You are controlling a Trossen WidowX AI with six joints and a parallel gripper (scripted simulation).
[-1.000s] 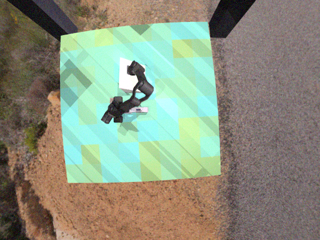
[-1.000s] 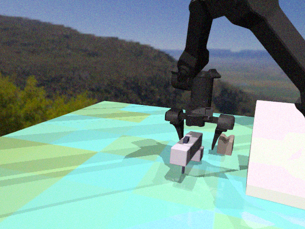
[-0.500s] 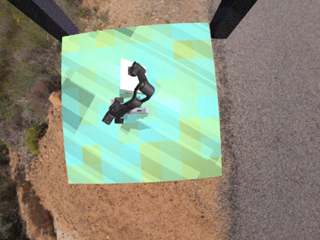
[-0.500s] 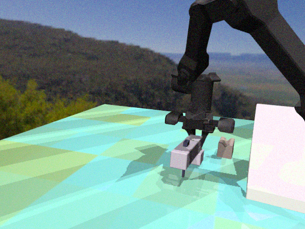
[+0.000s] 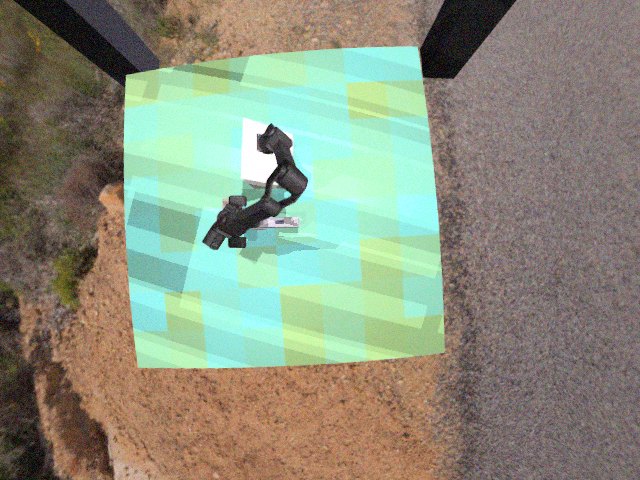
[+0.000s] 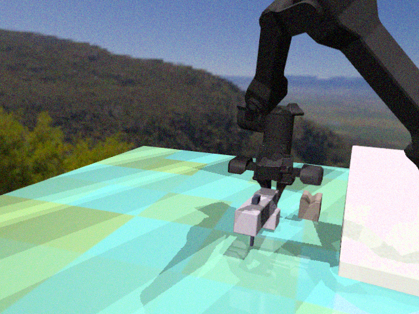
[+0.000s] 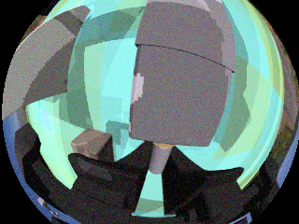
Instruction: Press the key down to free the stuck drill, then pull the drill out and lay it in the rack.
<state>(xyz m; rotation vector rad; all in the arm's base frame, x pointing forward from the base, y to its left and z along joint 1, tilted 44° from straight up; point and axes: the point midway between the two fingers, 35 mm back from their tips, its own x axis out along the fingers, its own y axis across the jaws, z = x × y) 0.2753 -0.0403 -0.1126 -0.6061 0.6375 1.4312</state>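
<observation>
The drill lies 5 cm to the left of my gripper tip and 4 cm above it. Round my gripper tip: dark key 15 cm to the left, 4 cm above, 1 cm ahead; then block 12 cm to the left, 3 cm above; then brown notched rack 8 cm behind, 4 cm to the right, 1 cm above.
</observation>
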